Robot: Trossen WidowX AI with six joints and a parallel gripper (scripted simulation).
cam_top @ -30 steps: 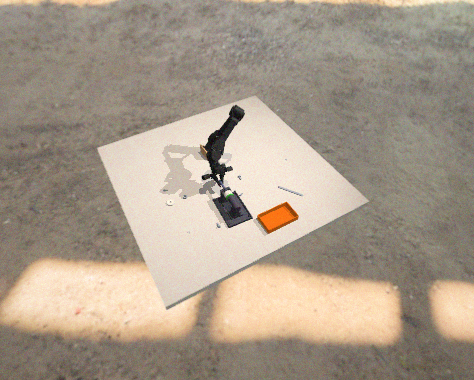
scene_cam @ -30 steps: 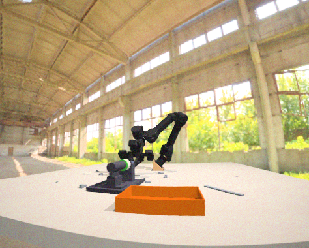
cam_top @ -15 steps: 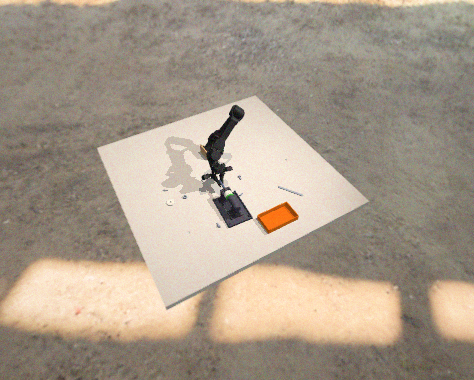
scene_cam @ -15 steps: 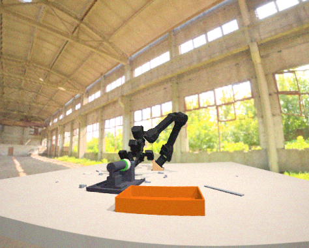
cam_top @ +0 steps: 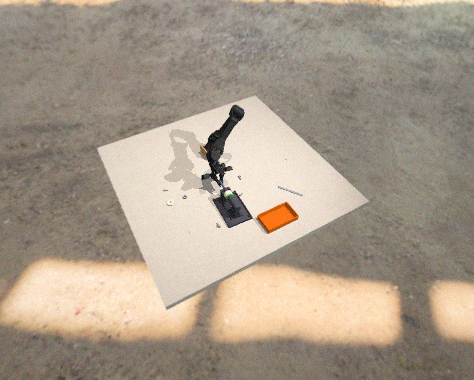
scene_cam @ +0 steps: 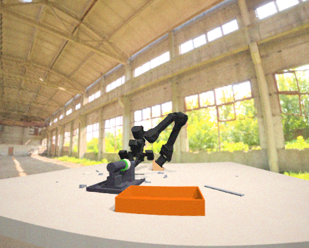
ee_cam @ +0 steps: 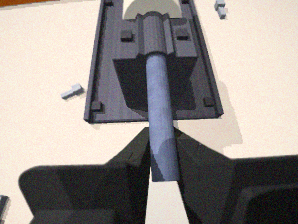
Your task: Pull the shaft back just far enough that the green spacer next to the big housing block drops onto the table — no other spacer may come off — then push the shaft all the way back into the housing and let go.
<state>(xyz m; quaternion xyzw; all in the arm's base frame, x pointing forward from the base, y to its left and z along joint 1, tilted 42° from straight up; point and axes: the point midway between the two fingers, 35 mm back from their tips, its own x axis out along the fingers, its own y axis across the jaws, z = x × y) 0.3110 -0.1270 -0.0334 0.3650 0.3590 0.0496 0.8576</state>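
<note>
Right now the grey shaft is 4 cm ahead of my gripper tip, 1 cm to the right of it and 2 cm above it. Round my gripper tip: white spacer (9 cm ahead, 1 cm to the right, 2 cm above); then green spacer (11 cm ahead, 2 cm to the right, 2 cm above); then orange tray (35 cm ahead, 14 cm to the left, 5 cm below).
</note>
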